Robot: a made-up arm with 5 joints.
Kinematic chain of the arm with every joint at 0, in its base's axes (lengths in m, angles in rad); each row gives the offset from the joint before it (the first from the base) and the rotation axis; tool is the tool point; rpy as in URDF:
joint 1: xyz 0 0 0.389 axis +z
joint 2: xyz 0 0 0 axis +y
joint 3: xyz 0.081 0 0.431 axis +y
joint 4: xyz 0.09 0 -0.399 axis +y
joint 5: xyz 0.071 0 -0.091 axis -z
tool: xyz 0 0 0 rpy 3.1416 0 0
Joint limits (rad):
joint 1: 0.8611..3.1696
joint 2: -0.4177..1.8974
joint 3: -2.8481..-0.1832
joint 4: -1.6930..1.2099
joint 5: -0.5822..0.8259
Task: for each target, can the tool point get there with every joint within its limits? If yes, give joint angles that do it. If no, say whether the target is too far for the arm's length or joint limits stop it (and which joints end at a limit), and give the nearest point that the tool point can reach.
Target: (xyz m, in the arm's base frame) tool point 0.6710 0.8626 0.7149
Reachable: no: too far | nearest point 0.5666 0.7284 0.6642 | short by 0.177 m
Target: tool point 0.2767 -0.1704 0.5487
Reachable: no: joint limits stop it (at a limit: joint 1, joint 2, joint 3, joint 4) | nearest point 0.1435 0.1671 0.6510 | short by 0.377 m
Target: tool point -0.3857 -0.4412 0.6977
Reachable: no: joint limits stop it (at a limit: joint 1) | nearest point -0.3977 -0.0111 0.6977 | short by 0.430 m
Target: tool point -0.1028 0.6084 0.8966
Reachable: yes | joints 1.7381 0.1844 -1.5199 -0.7011 0.6736
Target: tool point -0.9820 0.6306 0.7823
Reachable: no: too far | nearest point -0.7679 0.4931 0.6965 | short by 0.269 m
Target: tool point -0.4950 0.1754 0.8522
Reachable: yes | joints 2.8010 -0.1813 -1.2409 0.5597 -0.3231
